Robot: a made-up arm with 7 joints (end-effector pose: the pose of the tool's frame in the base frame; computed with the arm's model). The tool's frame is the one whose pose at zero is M. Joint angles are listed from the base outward.
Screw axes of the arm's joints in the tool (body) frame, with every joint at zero. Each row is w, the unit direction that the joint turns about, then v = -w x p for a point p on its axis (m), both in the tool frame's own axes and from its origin. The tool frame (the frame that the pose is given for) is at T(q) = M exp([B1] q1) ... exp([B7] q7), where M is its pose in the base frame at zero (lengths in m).
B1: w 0 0 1 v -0.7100 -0.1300 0.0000
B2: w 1 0 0 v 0.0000 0.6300 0.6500
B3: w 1 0 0 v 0.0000 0.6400 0.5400
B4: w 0 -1 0 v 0.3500 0.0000 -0.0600
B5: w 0 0 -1 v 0.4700 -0.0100 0.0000
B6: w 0 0 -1 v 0.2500 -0.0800 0.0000
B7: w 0 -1 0 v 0.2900 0.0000 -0.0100
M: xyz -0.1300 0.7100 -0.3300 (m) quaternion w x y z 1 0 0 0
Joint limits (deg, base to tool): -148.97..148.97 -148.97..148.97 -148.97..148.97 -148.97..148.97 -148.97..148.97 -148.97..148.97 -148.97..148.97
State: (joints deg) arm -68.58 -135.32 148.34 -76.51 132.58 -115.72 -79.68
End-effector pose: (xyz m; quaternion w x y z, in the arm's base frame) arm 0.2444 0.2719 -0.0516 0.1469 0.5736 0.7930 -0.1436
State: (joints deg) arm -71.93 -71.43 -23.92 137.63 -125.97 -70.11 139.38
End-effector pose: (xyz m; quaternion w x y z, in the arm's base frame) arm -0.4665 -0.2906 0.6960 0.4174 0.4121 0.6825 0.4361
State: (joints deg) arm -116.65 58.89 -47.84 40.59 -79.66 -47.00 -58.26
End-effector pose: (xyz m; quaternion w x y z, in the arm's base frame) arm 0.1178 0.2130 -0.3403 0.7641 -0.3216 0.5453 -0.1240
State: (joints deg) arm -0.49 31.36 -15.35 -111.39 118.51 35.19 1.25
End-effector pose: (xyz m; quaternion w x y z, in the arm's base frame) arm -0.4652 0.0196 -0.0254 0.2397 -0.7832 0.2633 -0.5098
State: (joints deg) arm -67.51 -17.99 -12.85 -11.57 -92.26 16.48 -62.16
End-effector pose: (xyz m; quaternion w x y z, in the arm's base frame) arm -0.3596 0.5733 0.0260 0.6755 -0.0143 0.7361 0.0409
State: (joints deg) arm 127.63 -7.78 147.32 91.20 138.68 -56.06 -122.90
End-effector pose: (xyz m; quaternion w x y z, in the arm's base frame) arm 0.0885 -0.1633 0.3303 0.3839 -0.4948 -0.7554 0.1927
